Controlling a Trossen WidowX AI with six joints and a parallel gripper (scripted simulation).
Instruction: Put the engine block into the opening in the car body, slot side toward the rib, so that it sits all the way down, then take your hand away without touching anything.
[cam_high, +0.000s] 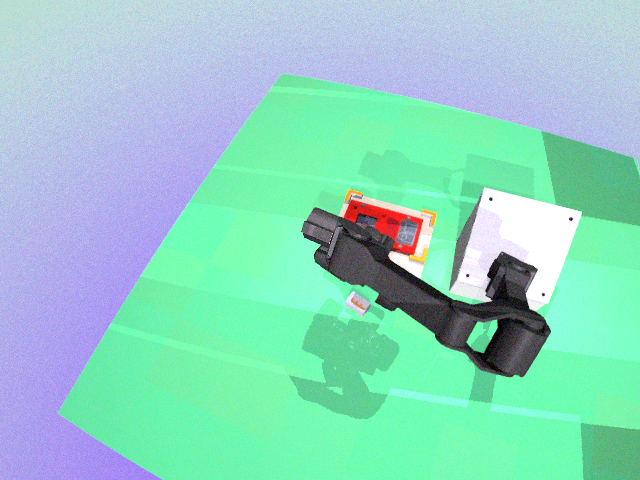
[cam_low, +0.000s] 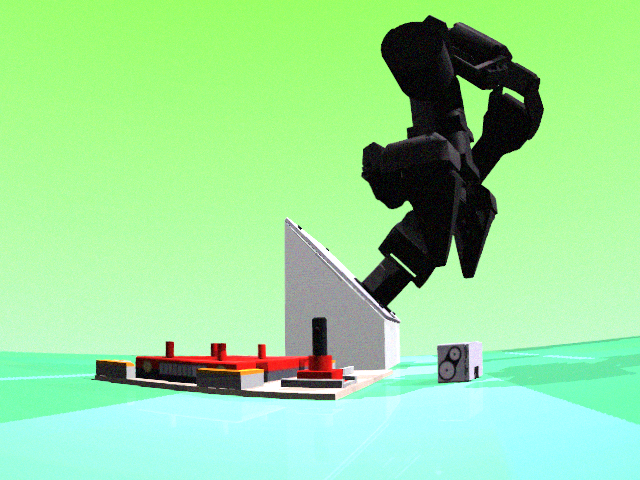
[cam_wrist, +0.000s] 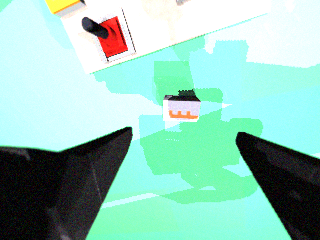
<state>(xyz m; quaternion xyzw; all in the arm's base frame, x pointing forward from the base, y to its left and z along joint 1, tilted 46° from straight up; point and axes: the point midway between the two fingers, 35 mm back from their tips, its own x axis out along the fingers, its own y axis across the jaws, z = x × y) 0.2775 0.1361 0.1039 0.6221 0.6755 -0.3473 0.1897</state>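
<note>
The grey engine block is 90 mm below my gripper tip. Round my gripper tip: pale base plate: 30 mm ahead, 210 mm to the right, 90 mm below.
</note>
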